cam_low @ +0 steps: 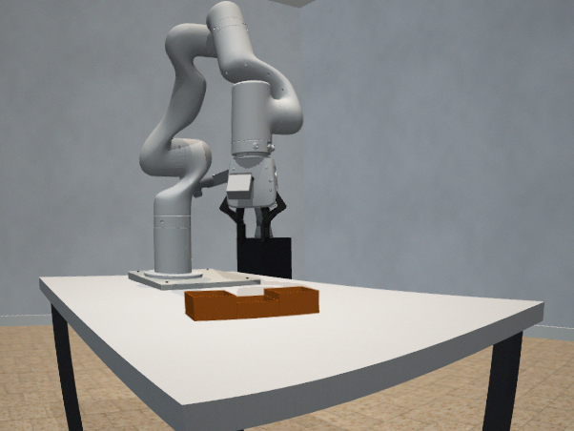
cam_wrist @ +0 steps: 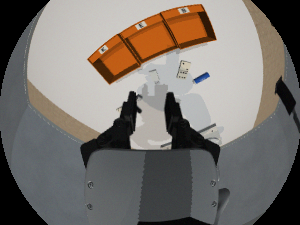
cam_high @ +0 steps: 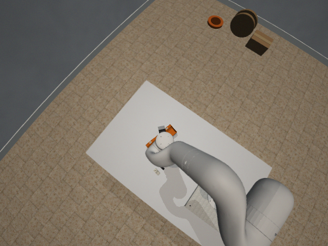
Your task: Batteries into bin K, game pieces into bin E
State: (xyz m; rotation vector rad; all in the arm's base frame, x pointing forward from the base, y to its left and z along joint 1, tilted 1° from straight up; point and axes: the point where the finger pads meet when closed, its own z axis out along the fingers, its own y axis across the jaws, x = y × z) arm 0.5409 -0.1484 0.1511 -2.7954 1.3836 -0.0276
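Right now my hand is 13 cm past the blue battery, 6 cm to the left of it and 15 cm above it. Also, from my hand: black battery (6 cm behind, 15 cm to the left, 15 cm below); then bin (4 cm ahead, 5 cm to the right, 14 cm below).
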